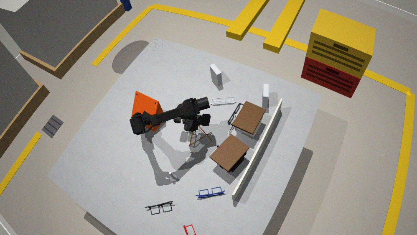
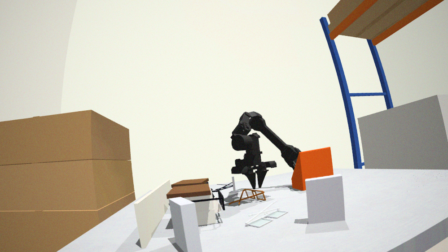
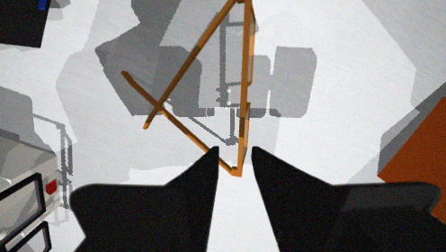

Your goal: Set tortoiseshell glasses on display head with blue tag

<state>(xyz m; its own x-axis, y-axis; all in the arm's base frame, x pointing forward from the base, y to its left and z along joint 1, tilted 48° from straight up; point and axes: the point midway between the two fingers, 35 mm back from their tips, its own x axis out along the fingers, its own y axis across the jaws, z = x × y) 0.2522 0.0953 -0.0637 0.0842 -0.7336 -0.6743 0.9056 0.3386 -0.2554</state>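
Right now the small white peg is 290 mm to the right of my gripper tip, 70 mm ahead of it and 30 mm below it. Also, from my gripper tip: cream wall panel (370 mm ahead, 70 mm to the left).
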